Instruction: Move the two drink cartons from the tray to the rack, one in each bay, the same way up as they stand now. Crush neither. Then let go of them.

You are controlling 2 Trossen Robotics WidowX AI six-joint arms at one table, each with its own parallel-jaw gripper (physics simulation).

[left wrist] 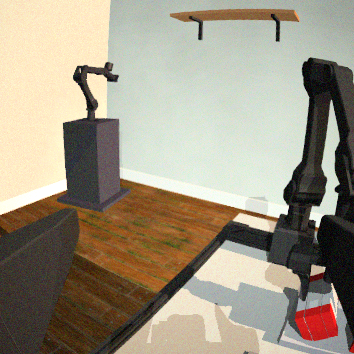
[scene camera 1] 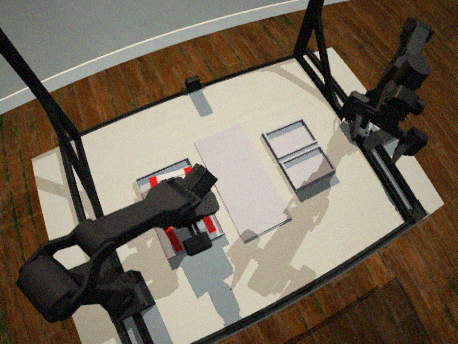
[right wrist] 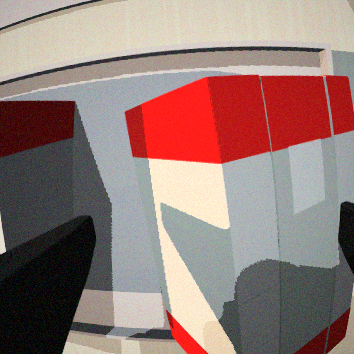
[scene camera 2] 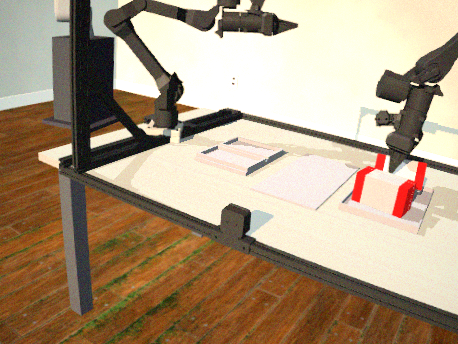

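Pixels of known places: left gripper, fingertip midpoint: (left wrist: 203, 225) (scene camera 1: 372, 152) (scene camera 2: 296, 24); right gripper, fingertip midpoint: (left wrist: 326, 305) (right wrist: 218, 222) (scene camera 2: 393, 168); left arm's base, origin of the base link: (scene camera 2: 165, 125); right arm's base, origin of the base link: (left wrist: 296, 224) (scene camera 1: 121, 296).
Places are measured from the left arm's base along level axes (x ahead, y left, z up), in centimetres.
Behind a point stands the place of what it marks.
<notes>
Two white cartons with red end bands sit side by side in the tray (scene camera 1: 163, 244) @[y -30.7, x 69.4, z -3.0 cm] (scene camera 2: 375, 216) @[y -44.4, x 51.0, z -2.5 cm]. The near carton (scene camera 1: 174, 240) @[y -27.5, x 67.0, z 3.9 cm] (scene camera 2: 421, 175) @[y -31.5, x 65.6, z 2.9 cm] (right wrist: 240, 120) @[y -25.0, x 57.3, z 4.8 cm] (left wrist: 317, 322) @[y -24.1, x 56.6, z 1.9 cm] is the rear one in scene camera 2. The other carton (scene camera 1: 153, 183) @[y -41.4, x 57.7, z 3.8 cm] (scene camera 2: 377, 192) @[y -39.4, x 52.2, z 0.9 cm] (right wrist: 35, 125) @[y -31.6, x 52.8, z 1.0 cm] is at the left edge of the right wrist view. My right gripper (scene camera 2: 392, 169) @[y -27.3, x 60.0, z 2.5 cm] (right wrist: 218, 222) @[y -27.3, x 60.0, z 2.5 cm] is open and low, with a finger on either side of the near carton; its arm hides much of both cartons in scene camera 1. My left gripper (scene camera 2: 295, 25) @[y -0.1, x 35.0, z 32.6 cm] (left wrist: 203, 225) @[y -0.1, x 35.0, z 32.6 cm] is open and empty, high up. The two-bay rack (scene camera 1: 300, 152) @[y -12.0, x 22.7, z -2.6 cm] (scene camera 2: 222, 167) @[y -22.4, x 18.2, z -3.1 cm] holds nothing.
A flat pale mat (scene camera 1: 240, 185) @[y -22.2, x 42.5, z -3.2 cm] (scene camera 2: 310, 177) @[y -23.7, x 40.3, z -3.2 cm] lies between tray and rack. A small black block (scene camera 1: 193, 83) @[y -53.8, x 22.1, z 1.0 cm] (scene camera 2: 235, 220) @[y -56.2, x 21.2, z 0.2 cm] stands at the table's edge. Black frame posts (scene camera 1: 50, 107) @[y -72.5, x 59.8, z 19.1 cm] (scene camera 2: 80, 85) @[y -32.4, x -14.4, z 17.0 cm] rise at the table's ends.
</notes>
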